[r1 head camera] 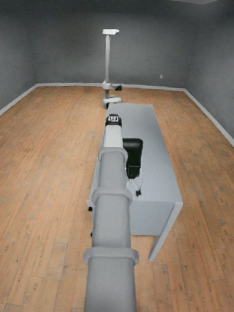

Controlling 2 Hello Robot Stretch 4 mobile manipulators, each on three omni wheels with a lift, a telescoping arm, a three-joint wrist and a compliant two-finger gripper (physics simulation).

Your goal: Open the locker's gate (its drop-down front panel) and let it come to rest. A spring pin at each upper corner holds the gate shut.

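Note:
The locker (152, 172) is a long pale grey box on legs, running away from the camera. Its left side, where a front panel would be, is largely hidden behind r1's arm, so I cannot tell how the gate stands. Two small black knobs, an upper one (90, 209) and a lower one (92, 234), show at the near left corner beside the arm. The r1 gripper (138, 192) shows over the near end of the locker's top; one dark fingertip is visible and the other is hidden. The r2 gripper (118, 88) is far off beyond the locker, too small to read.
The r1 arm (112, 215) stretches forward along the locker's left side, with its black wrist (133, 150) over the top. The r2 robot (107, 65) stands past the far left end. A near right leg (166, 232) reaches the wooden floor. Grey walls enclose the room.

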